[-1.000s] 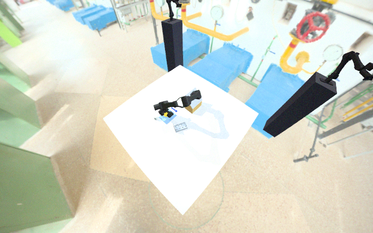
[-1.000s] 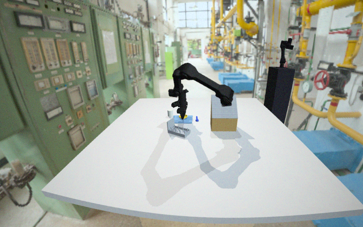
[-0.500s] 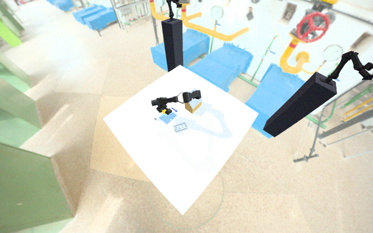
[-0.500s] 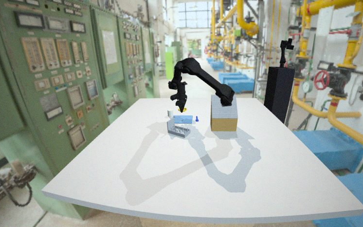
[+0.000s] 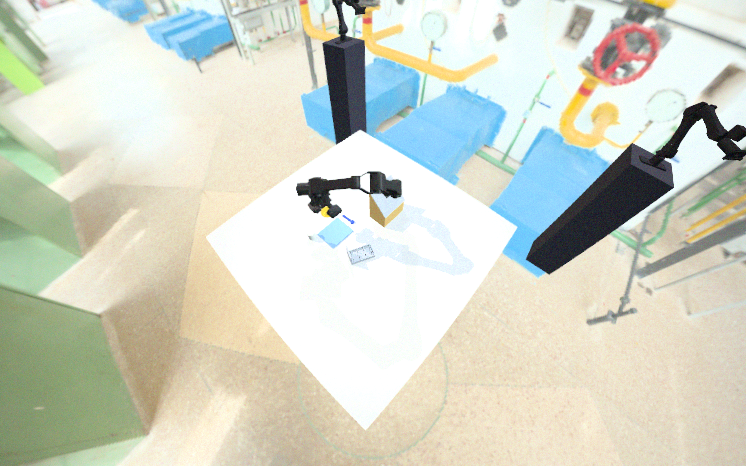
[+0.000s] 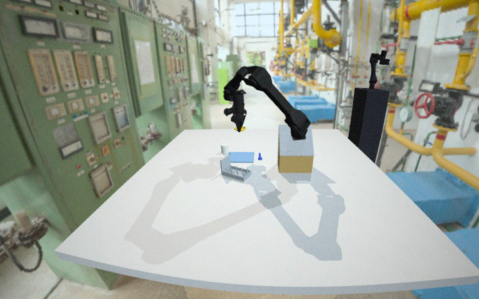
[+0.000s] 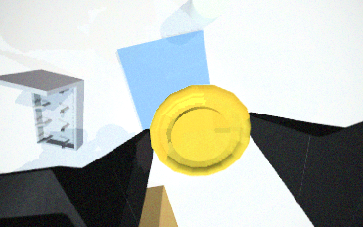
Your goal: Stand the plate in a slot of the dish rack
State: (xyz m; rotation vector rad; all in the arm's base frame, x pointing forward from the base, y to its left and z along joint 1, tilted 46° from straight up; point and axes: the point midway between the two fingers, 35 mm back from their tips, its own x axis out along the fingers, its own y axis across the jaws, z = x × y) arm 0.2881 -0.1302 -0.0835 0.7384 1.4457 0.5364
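My gripper tip is 20 mm short of the grey dish rack, 220 mm to the right of it and 130 mm above it. The rest, counted from my gripper tip: light blue mat (30 mm to the left, 150 mm below); then yellow plate (10 mm above); then white cup (100 mm ahead, 50 mm to the right, 130 mm below).
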